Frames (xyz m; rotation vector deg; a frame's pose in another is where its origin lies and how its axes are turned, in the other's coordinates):
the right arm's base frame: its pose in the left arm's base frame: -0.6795 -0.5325 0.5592 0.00 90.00 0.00
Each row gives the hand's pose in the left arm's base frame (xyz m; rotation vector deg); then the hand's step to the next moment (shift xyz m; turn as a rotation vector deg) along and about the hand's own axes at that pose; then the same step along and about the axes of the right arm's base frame.
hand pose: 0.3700 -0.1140 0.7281 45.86 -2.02 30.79
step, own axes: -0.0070 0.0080 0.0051 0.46 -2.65 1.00
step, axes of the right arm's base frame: -0.0074 -0.0021 -0.0090 0.98 -2.00 1.81
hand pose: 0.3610 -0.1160 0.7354 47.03 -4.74 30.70
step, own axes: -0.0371 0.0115 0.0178 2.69 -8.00 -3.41
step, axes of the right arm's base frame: -0.0099 -0.0220 -0.0353 7.00 -0.88 5.75
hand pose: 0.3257 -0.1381 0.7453 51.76 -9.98 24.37
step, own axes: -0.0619 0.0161 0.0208 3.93 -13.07 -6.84
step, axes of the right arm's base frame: -0.0044 -0.0253 -0.0622 12.36 -0.57 8.94
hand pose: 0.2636 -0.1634 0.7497 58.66 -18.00 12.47
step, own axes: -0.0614 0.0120 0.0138 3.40 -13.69 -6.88
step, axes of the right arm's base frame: 0.0056 -0.0078 -0.0633 13.07 -0.87 8.65
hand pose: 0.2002 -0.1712 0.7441 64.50 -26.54 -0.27
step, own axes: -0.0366 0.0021 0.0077 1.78 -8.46 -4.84
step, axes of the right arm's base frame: 0.0085 0.0028 -0.0364 8.39 0.05 5.27
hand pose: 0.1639 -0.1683 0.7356 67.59 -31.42 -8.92
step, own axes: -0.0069 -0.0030 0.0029 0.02 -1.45 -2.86
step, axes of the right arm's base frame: 0.0042 -0.0009 -0.0068 2.08 1.81 1.64
